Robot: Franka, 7 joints.
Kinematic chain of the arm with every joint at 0, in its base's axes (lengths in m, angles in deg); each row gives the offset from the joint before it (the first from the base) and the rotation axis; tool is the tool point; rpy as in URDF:
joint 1: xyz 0 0 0.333 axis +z
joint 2: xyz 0 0 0 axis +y
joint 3: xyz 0 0 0.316 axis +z
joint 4: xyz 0.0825 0 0 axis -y
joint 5: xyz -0.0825 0 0.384 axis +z
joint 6: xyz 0 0 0 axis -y
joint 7: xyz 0.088 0 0 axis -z
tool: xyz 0 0 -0.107 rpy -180 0 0
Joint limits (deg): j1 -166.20..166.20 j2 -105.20..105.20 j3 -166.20..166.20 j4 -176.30..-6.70 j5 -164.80..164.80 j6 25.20..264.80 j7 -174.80..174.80
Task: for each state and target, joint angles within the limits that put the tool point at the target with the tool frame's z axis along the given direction. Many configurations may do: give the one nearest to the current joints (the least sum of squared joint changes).
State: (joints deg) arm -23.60 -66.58 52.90 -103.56 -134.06 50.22 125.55
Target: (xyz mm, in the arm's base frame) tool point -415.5 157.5 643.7 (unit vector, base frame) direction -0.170 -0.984 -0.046
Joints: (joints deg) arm 23.30 -94.62 57.71 -115.43 -113.13 28.97 125.55
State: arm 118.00 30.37 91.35 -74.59 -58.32 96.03 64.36
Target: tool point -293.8 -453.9 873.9 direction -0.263 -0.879 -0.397
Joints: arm 159.25 34.74 113.73 -75.55 -44.06 130.81 64.36
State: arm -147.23 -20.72 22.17 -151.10 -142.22 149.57 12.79
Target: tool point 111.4 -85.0 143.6 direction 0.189 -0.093 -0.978
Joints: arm -134.96 14.14 67.75 -176.30 -155.65 168.13 12.79
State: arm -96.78 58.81 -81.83 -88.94 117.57 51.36 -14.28
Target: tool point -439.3 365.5 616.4 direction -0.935 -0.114 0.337
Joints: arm -133.72 37.99 -109.48 -116.94 146.91 93.96 -14.28
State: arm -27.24 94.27 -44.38 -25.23 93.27 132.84 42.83
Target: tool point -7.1 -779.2 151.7 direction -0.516 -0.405 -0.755
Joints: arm -48.85 98.46 -80.59 -65.84 68.92 137.15 42.83
